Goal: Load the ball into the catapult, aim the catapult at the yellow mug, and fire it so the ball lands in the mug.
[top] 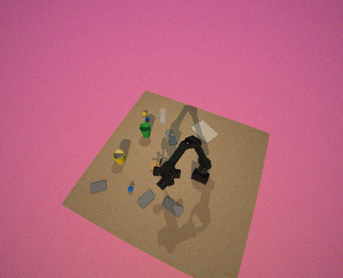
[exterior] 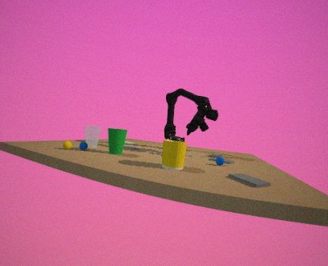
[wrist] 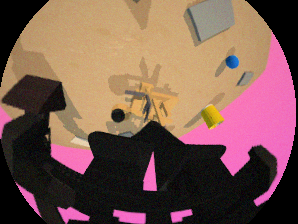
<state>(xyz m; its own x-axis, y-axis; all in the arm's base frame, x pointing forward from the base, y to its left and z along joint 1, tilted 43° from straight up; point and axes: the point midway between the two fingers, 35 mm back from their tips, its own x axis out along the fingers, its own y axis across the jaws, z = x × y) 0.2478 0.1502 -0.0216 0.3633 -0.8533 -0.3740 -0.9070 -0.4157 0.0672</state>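
Now: the small black ball 7 cm to the right of my gripper tip, 6 cm below it and 3 cm behind it. Also, from my gripper tip: yellow mug 39 cm ahead, 9 cm below; green cup 30 cm to the right, 30 cm ahead, 9 cm below; wooden catapult 7 cm below, 5 cm to the right, 4 cm ahead.
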